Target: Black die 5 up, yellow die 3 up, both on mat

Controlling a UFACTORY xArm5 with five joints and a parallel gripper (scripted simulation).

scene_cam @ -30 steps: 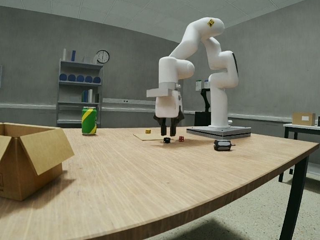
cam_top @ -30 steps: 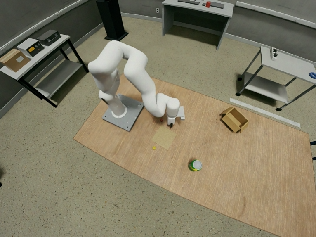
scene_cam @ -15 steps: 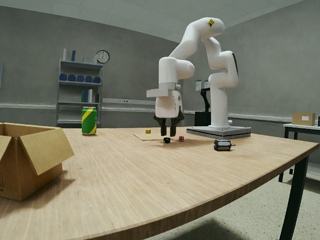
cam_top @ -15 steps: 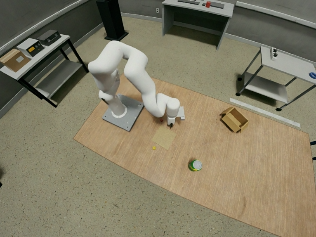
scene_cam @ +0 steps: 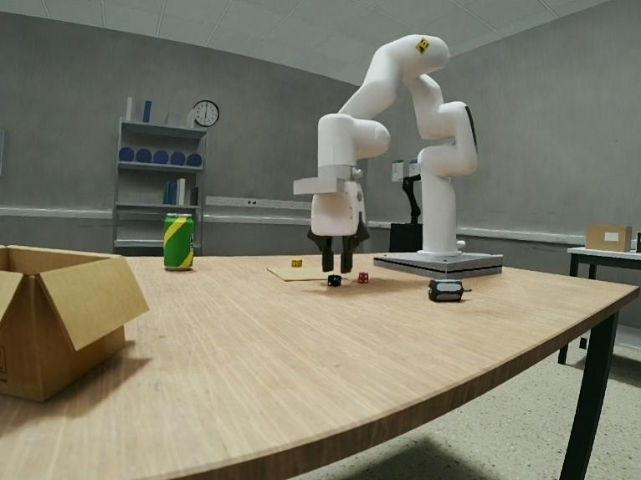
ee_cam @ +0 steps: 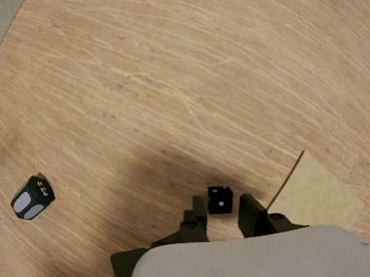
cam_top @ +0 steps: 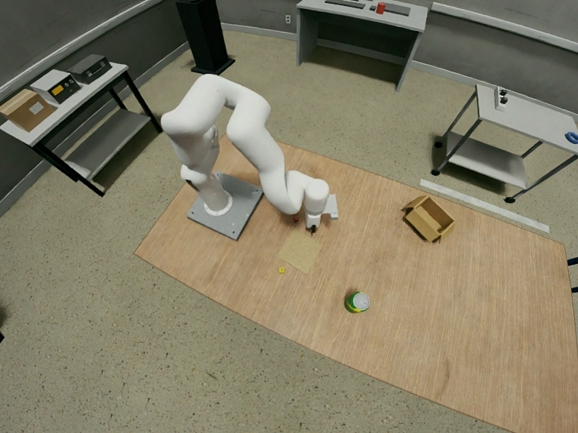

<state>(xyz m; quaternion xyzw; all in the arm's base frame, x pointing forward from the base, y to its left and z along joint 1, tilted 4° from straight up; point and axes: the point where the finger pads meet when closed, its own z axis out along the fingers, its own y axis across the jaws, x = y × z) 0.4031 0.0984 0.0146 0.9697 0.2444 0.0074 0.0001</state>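
Right now the black die is 40 mm below my hand. The rest, counted from my hand: small black device (120 mm behind, 180 mm to the left, 30 mm below); tan mat (10 mm ahead, 120 mm to the right, 40 mm below); red die (70 mm behind, 40 mm below).
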